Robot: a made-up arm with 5 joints.
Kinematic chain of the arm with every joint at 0, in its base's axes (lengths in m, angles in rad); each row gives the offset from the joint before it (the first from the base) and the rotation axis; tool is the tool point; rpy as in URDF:
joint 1: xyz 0 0 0.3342 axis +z
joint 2: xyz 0 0 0 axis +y
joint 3: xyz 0.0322 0 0.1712 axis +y
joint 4: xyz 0.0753 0 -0.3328 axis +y
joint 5: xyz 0.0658 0 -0.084 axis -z
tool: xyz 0 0 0 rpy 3.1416 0 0
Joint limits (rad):
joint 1: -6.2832..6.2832
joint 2: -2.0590..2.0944
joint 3: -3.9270..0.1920
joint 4: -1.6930..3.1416
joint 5: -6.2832..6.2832
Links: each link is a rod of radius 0.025 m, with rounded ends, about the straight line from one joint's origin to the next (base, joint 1, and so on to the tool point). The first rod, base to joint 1, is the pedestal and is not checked.
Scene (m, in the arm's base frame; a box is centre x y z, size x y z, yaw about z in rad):
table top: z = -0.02
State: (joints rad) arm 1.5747 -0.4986 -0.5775 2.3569 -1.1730
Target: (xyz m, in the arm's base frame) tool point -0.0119 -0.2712 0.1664
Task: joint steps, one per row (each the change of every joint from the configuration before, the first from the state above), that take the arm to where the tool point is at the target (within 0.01 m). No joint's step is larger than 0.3 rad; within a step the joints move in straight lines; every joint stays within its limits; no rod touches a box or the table.
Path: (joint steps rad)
1: -0.0053 0.2715 0.0086 -0.1298 0.0000
2: -0.0053 0.2715 0.0085 -0.1298 0.0000
3: -0.0053 0.2715 0.0086 -0.1299 0.0000
4: -0.0053 0.2715 0.0086 -0.1298 0.0000
5: -0.0053 0.2715 0.0085 -0.1298 0.0000
6: -0.0053 0.2715 0.0086 -0.1298 0.0000
7: -0.0053 0.2716 0.0086 -0.1298 0.0000
8: -0.0053 0.2715 0.0085 -0.1299 0.0000
9: -0.0054 0.2715 0.0086 -0.1298 0.0000

